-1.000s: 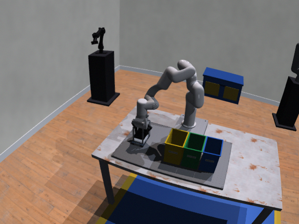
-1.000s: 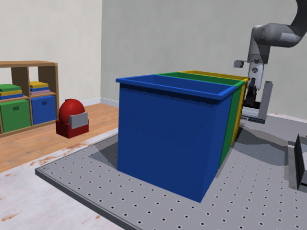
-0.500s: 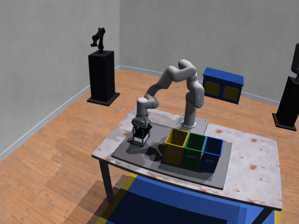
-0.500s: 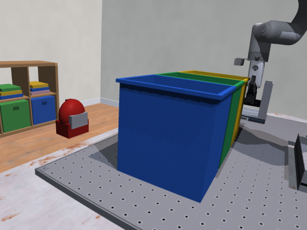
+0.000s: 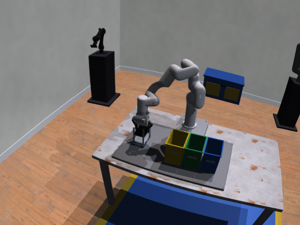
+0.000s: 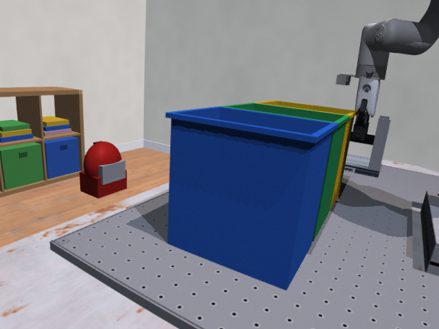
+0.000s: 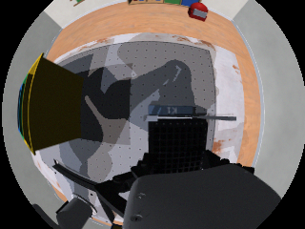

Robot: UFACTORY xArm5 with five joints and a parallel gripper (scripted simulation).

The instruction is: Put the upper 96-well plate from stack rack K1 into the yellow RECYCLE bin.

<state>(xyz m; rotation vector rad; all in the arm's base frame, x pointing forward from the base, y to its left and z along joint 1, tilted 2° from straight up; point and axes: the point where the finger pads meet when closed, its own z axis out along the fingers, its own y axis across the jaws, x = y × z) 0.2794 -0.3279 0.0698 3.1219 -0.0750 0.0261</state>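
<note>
My hand is 50 mm to the right of the rack post, 50 mm past it and 10 mm above it. Also, from my hand: pale plate 80 mm below; yellow bin 300 mm to the left, 100 mm ahead, 10 mm below; dark 96-well plate 10 mm below.
</note>
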